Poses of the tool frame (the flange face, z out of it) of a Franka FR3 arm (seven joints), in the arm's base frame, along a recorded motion.
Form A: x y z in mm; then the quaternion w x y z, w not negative.
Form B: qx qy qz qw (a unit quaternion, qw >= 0); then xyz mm. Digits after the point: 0 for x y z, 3 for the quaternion.
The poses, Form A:
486, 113, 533, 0.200, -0.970, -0.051, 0.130
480, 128, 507, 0.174, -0.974, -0.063, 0.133
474, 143, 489, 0.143, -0.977, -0.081, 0.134
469, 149, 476, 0.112, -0.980, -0.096, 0.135
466, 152, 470, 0.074, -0.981, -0.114, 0.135
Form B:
-0.970, -0.051, 0.130, 0.200, 486, 113, 533
-0.974, -0.063, 0.133, 0.174, 480, 128, 507
-0.977, -0.081, 0.134, 0.143, 474, 143, 489
-0.980, -0.096, 0.135, 0.112, 469, 149, 476
-0.981, -0.114, 0.135, 0.074, 466, 152, 470

